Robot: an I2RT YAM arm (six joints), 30 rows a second.
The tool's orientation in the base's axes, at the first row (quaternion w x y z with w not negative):
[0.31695 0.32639 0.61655 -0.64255]
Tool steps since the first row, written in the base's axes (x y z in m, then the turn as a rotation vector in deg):
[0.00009 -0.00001 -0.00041 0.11 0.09 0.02]
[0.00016 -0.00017 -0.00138 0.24 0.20 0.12]
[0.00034 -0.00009 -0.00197 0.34 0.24 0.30]
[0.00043 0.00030 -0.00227 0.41 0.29 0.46]
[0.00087 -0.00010 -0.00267 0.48 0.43 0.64]
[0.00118 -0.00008 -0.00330 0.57 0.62 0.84]
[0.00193 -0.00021 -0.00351 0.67 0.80 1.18]
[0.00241 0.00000 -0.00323 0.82 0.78 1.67]
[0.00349 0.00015 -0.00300 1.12 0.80 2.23]
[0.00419 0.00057 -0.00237 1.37 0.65 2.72]
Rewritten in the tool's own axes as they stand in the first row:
[0.00028 0.00031 0.00000 -0.08 0.07 -0.09]
[0.00103 0.00094 0.00013 -0.24 0.12 -0.20]
[0.00140 0.00143 0.00003 -0.44 0.09 -0.24]
[0.00159 0.00167 -0.00037 -0.61 0.05 -0.29]
[0.00165 0.00227 0.00000 -0.80 0.00 -0.43]
[0.00198 0.00289 -0.00004 -1.02 -0.05 -0.61]
[0.00171 0.00363 0.00006 -1.35 -0.18 -0.79]
[0.00120 0.00384 -0.00016 -1.84 -0.34 -0.76]
[0.00038 0.00458 -0.00033 -2.47 -0.43 -0.77]
[-0.00054 0.00476 -0.00075 -3.01 -0.51 -0.62]

